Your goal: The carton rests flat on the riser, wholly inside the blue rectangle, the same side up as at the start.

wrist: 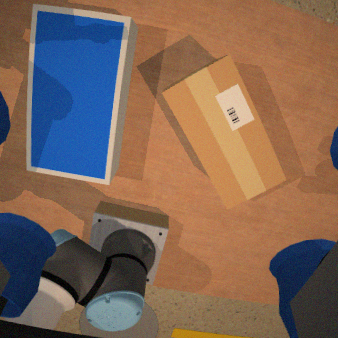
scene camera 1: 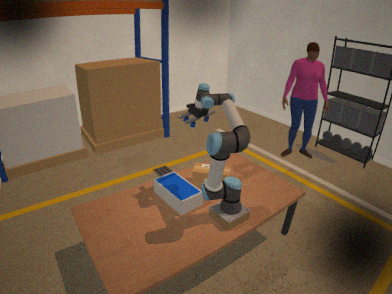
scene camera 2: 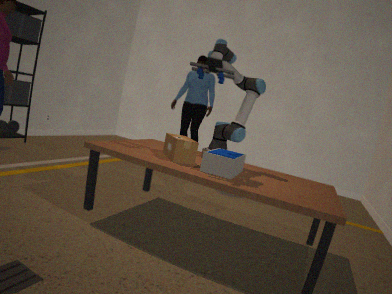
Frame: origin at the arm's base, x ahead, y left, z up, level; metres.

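Seen in the pictures: hand at its tool point: (wrist: 163, 200) (scene camera 2: 210, 78); arm's base at its link origin: (wrist: 128, 251) (scene camera 1: 230, 207).
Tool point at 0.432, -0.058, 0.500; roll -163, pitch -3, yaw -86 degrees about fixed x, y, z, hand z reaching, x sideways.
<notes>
Pixels of each thing's top centre, then the offset from my tool point to it, as dx, dy, dz. Level surfaces: height alone.
- brown carton at its top centre: (wrist: 228, 138) (scene camera 2: 181, 137) (scene camera 1: 212, 168) -0.063, -0.133, -0.426
- whitish riser at its top centre: (wrist: 71, 99) (scene camera 2: 226, 153) (scene camera 1: 177, 185) -0.027, +0.202, -0.456
- blue rectangle at its top centre: (wrist: 71, 99) (scene camera 2: 226, 153) (scene camera 1: 177, 185) -0.027, +0.202, -0.456
- table at its surface level: dz -0.576
The brown carton (scene camera 1: 199, 173) (scene camera 2: 181, 150) (wrist: 225, 140) lies flat on the table beside the riser, apart from it and turned at an angle. Its top shows a pale tape strip and a white barcode label in the wrist view; the arm partly hides it in scene camera 1. The whitish riser (scene camera 1: 186, 203) (scene camera 2: 214, 165) (wrist: 31, 110) has the blue rectangle (scene camera 1: 176, 185) (scene camera 2: 227, 153) (wrist: 85, 95) on top, with no carton on it. My gripper (scene camera 1: 196, 119) (scene camera 2: 210, 75) is open and empty, high above the table; its blue cups show at the edges of the wrist view.
The arm's base (scene camera 1: 229, 210) (wrist: 160, 233) stands on the table (scene camera 1: 120, 235) (scene camera 2: 300, 192) near the riser and carton. A person in pink (scene camera 1: 306, 80) stands beyond the table near a shelf rack (scene camera 1: 331, 75). A person in blue (scene camera 2: 197, 90) stands behind the table.
</notes>
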